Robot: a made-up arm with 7 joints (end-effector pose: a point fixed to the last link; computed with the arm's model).
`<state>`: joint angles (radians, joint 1 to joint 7).
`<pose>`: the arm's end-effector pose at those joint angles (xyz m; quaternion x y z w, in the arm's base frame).
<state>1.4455 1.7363 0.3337 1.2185 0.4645 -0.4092 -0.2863</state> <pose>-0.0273 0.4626 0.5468 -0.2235 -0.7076 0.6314 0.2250</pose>
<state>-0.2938 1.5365 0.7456 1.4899 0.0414 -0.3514 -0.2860</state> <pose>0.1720 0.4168 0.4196 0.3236 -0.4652 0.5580 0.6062</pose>
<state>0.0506 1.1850 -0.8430 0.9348 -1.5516 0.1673 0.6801</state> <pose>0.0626 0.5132 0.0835 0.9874 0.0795 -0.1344 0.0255</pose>
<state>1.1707 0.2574 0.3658 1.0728 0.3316 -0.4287 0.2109</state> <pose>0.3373 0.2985 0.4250 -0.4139 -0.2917 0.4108 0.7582</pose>
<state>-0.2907 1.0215 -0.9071 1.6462 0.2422 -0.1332 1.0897</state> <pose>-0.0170 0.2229 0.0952 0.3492 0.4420 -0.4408 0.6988</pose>
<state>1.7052 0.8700 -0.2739 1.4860 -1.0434 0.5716 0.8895</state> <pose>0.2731 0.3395 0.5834 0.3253 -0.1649 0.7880 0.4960</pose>
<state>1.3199 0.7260 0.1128 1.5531 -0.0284 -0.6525 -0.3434</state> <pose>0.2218 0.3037 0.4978 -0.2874 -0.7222 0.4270 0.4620</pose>
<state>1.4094 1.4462 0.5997 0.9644 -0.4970 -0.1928 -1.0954</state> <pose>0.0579 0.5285 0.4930 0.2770 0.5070 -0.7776 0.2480</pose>
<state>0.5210 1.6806 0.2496 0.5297 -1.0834 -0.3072 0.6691</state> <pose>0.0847 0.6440 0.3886 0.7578 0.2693 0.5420 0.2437</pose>
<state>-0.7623 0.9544 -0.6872 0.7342 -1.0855 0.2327 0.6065</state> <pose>-0.2143 0.4656 0.1102 0.8584 0.3590 -0.3507 0.1061</pose>
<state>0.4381 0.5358 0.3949 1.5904 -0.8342 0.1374 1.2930</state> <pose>0.2927 0.3262 0.2731 0.5244 0.1674 0.3434 0.7610</pose>
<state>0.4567 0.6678 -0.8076 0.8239 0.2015 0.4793 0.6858</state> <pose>0.2280 0.2994 0.0323 0.4549 0.5633 0.1647 0.6698</pose>
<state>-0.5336 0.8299 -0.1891 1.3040 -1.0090 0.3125 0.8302</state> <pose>-0.0005 0.3601 0.0439 0.8350 0.3871 -0.0063 0.3910</pose>
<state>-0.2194 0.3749 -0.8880 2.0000 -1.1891 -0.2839 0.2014</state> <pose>0.0099 0.0509 0.1730 0.3519 -0.3464 -0.0675 0.8670</pose>
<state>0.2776 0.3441 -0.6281 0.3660 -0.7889 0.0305 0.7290</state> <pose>0.1085 0.2564 -0.0684 0.7154 0.4351 -0.0758 0.5414</pose>
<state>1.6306 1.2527 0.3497 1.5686 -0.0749 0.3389 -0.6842</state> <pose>0.0633 0.4024 0.5494 -0.4147 -0.4889 0.7644 0.0689</pose>
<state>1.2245 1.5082 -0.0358 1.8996 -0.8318 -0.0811 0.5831</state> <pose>0.1803 0.3504 0.5134 0.6151 -0.4422 0.6222 0.1978</pose>
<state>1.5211 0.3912 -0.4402 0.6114 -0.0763 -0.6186 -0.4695</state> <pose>0.4058 0.2469 0.4212 -0.1640 -0.4231 0.5470 0.7035</pose>
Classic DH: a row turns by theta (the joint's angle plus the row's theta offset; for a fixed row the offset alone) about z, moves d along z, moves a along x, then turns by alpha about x. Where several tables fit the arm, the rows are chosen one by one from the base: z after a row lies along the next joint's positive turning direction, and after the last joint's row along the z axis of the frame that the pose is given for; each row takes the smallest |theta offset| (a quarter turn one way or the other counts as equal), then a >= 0, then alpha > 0; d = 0 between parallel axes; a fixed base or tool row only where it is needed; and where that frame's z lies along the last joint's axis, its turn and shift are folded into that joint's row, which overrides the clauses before.
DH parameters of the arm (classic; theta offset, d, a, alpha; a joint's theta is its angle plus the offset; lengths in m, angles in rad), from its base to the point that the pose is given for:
base (fixed): 0 0.384 0.017 1.5708
joint 1: -1.5708 -0.206 0.001 -1.5708
joint 2: -1.5708 -0.035 0.022 1.5708
joint 3: -1.5708 -0.214 0.019 -1.5708
joint 4: 0 0.024 0.012 1.5708
joint 5: 0 -0.201 -0.017 1.5708
joint 6: -1.5708 -0.044 0.012 -1.5708
joint 7: 0.8177 0.0589 -0.0052 2.7245
tool (fixed): 1.7856 0.0764 0 0

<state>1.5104 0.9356 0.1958 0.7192 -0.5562 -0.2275 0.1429</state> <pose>0.2968 0.4826 0.4803 0.0942 -0.2646 0.7876 0.5485</pose>
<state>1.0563 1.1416 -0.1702 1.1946 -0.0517 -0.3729 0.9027</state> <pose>0.2975 0.4029 0.4121 0.4831 -0.2220 0.3515 0.7706</pose>
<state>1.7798 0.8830 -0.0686 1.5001 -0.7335 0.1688 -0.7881</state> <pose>0.1944 0.3288 0.5769 -0.2433 -0.6112 0.7531 0.0102</pose>
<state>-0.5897 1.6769 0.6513 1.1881 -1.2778 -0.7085 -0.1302</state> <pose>0.1717 0.5100 0.3520 0.8839 -0.3431 0.0339 0.3161</pose>
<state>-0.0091 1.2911 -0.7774 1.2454 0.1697 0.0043 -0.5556</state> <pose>0.0938 0.4126 0.1368 0.5798 0.0464 0.5056 0.6372</pose>
